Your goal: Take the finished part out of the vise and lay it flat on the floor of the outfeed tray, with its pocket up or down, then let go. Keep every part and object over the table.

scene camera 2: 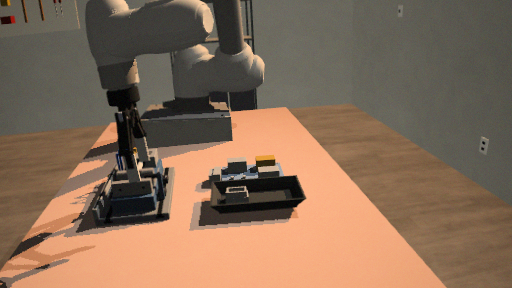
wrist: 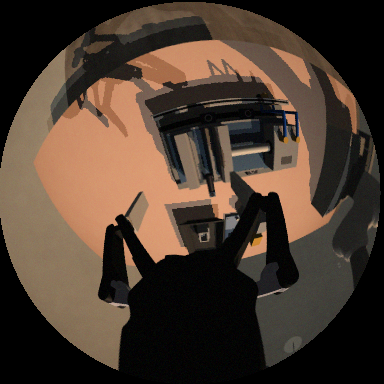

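Note:
The vise has a blue body and light grey jaws, and stands at the left in the scene view. Dark and bluish strips show between its jaws in the wrist view; I cannot tell a finished part there. The outfeed tray is black and stands to the right of the vise in the scene view. A grey part with an open pocket facing up sits in its left end. My gripper is open and empty, fingers pointing down, over or beside the vise; finger contact is unclear.
Behind the tray is a blue fixture with grey blocks and a yellow block. A blue bracket with yellow tips rises at the vise's end. The grey robot base stands at the back.

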